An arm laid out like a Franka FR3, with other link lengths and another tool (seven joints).
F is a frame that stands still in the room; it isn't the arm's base.
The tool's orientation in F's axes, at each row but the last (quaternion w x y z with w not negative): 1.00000 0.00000 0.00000 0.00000; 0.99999 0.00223 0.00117 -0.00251; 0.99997 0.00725 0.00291 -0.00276; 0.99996 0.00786 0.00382 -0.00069; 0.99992 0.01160 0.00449 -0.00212; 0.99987 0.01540 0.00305 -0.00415; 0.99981 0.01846 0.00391 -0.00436; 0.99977 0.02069 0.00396 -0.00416
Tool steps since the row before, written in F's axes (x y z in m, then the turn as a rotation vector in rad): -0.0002 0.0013 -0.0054 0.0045 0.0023 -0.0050; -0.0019 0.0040 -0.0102 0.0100 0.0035 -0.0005; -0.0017 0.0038 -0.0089 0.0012 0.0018 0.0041; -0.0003 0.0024 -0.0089 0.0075 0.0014 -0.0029; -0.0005 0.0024 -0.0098 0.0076 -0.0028 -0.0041; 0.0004 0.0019 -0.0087 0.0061 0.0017 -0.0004; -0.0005 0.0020 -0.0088 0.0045 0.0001 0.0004; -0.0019 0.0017 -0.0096 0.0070 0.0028 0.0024
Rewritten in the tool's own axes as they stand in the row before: -0.0002 0.0013 -0.0054 0.0045 0.0023 -0.0050; -0.0019 0.0039 -0.0102 0.0100 0.0035 -0.0005; -0.0017 0.0037 -0.0090 0.0012 0.0019 0.0041; -0.0002 0.0023 -0.0089 0.0075 0.0014 -0.0029; -0.0004 0.0022 -0.0099 0.0076 -0.0029 -0.0040; 0.0004 0.0016 -0.0088 0.0061 0.0017 -0.0004; -0.0004 0.0017 -0.0089 0.0045 0.0002 0.0004; -0.0018 0.0013 -0.0097 0.0070 0.0030 0.0023
